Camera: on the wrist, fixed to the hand. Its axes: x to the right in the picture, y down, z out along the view.
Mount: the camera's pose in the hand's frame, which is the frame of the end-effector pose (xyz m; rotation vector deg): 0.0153 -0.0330 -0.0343 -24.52 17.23 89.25
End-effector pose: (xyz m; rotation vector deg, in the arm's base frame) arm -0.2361 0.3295 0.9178 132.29 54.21 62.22
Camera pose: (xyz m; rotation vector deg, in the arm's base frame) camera -0.2693 0.3659 0.9262 -126.34 69.64 -104.52
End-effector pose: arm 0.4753 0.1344 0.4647 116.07 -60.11 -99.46
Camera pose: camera 0.5191 0.1389 0.4410 35.77 -76.83 -36.97
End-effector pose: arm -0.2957 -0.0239 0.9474 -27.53 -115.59 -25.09
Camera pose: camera -0.2937 -0.0667 0.9731 -106.62 -44.87 4.36
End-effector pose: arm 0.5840 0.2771 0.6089 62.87 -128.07 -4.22
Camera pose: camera 0.6194 0.2520 0.6337 -51.89 -117.28 13.79
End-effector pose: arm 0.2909 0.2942 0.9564 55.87 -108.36 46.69
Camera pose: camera 0.3269 0.3013 0.9904 -60.06 -124.11 66.03
